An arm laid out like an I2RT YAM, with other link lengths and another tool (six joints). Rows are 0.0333 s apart.
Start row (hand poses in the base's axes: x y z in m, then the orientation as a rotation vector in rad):
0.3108 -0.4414 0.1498 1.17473 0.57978 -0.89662
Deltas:
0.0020 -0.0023 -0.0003 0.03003 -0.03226 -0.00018
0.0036 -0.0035 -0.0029 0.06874 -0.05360 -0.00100
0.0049 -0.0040 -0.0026 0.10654 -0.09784 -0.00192
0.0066 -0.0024 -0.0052 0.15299 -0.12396 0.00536
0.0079 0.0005 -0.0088 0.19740 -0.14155 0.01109
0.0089 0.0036 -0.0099 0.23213 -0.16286 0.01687
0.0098 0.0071 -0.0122 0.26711 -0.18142 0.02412
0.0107 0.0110 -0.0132 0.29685 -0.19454 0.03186
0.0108 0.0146 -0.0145 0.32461 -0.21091 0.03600
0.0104 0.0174 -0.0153 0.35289 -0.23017 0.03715
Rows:
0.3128 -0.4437 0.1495 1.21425 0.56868 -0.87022
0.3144 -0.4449 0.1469 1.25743 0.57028 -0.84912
0.3157 -0.4454 0.1472 1.30806 0.55232 -0.81304
0.3174 -0.4438 0.1446 1.35616 0.55772 -0.77915
0.3187 -0.4409 0.1410 1.39974 0.56812 -0.75202
0.3197 -0.4378 0.1399 1.43573 0.57050 -0.72434
0.3206 -0.4343 0.1376 1.47016 0.57596 -0.69679
0.3215 -0.4304 0.1366 1.49770 0.58359 -0.67349
0.3216 -0.4268 0.1353 1.52594 0.58544 -0.65139
0.3212 -0.4240 0.1345 1.55672 0.58333 -0.62953

